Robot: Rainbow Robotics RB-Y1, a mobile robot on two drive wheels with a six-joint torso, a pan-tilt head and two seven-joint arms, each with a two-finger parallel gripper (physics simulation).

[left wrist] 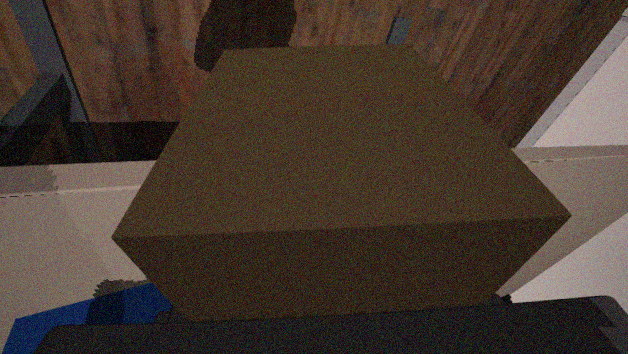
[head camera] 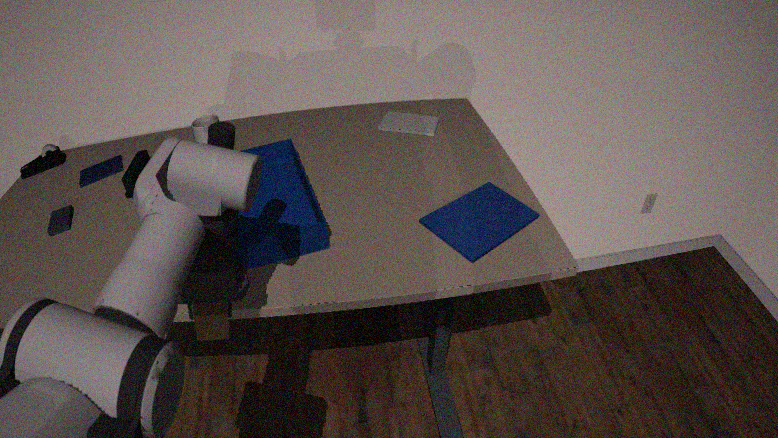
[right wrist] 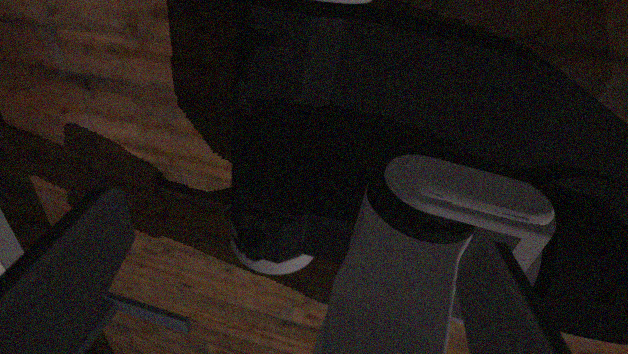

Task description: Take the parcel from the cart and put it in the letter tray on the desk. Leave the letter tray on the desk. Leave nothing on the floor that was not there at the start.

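Frame: origin at the robot's base, x ahead, y left, z up, level; metres.
Seen in the pictures: right gripper, fingertip midpoint: (right wrist: 299, 238).
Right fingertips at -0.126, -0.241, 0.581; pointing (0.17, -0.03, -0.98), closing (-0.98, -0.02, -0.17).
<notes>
Offsets run from my right fingertips to a thing's top centre, as dx, dy, dz. "spot": to the spot under its first point. Level surfaces: height alone.
The brown parcel @[+0.406, +0.479, +0.494] (head camera: 212, 324) (left wrist: 330, 150) is held in my left gripper (head camera: 212, 304) (left wrist: 335, 315), which is shut on it. In the head camera the parcel overlaps the desk's front edge, left of and nearer than the letter tray's front; its exact height is unclear. The blue letter tray @[+0.733, +0.476, +0.433] (head camera: 280, 176) (left wrist: 45, 325) lies on the desk @[dz +0.370] (head camera: 370, 217) (left wrist: 35, 225), partly hidden by my left arm and crossed by its shadow. The part of the tray that shows holds no object. My right gripper (right wrist: 299, 238) is open and empty, over the floor. The cart does not show.
A flat blue item @[+0.661, +0.003, +0.378] (head camera: 479, 221) and a pale flat item @[+1.084, +0.098, +0.379] (head camera: 409, 124) lie at the desk's right. A white mug @[spot: +1.006, +0.657, +0.449] (head camera: 202, 129) stands behind my left wrist. Small dark and blue items, including a blue block @[+0.981, +1.015, +0.382] (head camera: 101, 170), lie at the left. A wall rises behind the desk.
</notes>
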